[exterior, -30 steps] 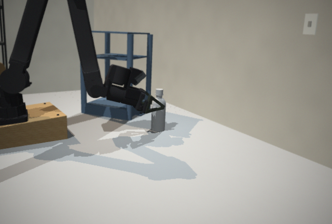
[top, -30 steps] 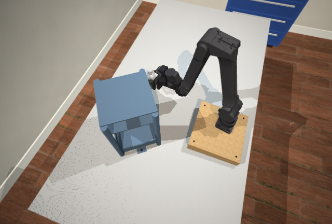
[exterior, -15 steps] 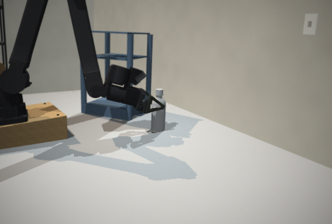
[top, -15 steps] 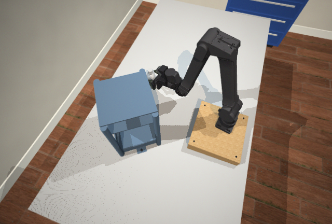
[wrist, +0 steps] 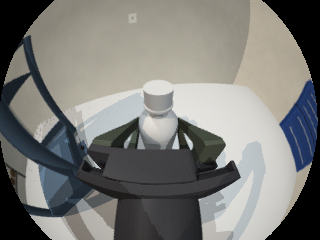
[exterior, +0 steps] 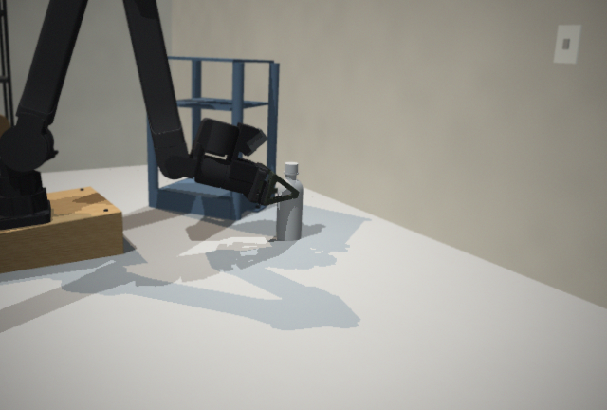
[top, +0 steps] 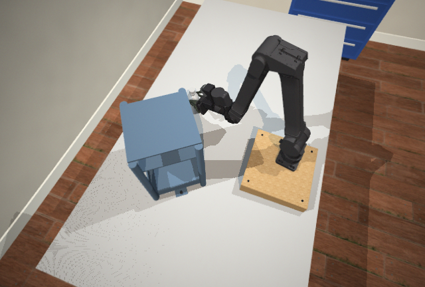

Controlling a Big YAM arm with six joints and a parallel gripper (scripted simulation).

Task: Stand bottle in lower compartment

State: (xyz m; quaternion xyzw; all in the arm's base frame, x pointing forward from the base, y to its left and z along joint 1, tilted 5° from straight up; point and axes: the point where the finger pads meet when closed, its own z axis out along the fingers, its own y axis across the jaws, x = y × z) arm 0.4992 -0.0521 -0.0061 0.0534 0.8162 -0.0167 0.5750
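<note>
Right now the grey bottle is right at my hand. Round my hand: blue shelving unit: 80 mm behind, 300 mm to the left, 80 mm above.
</note>
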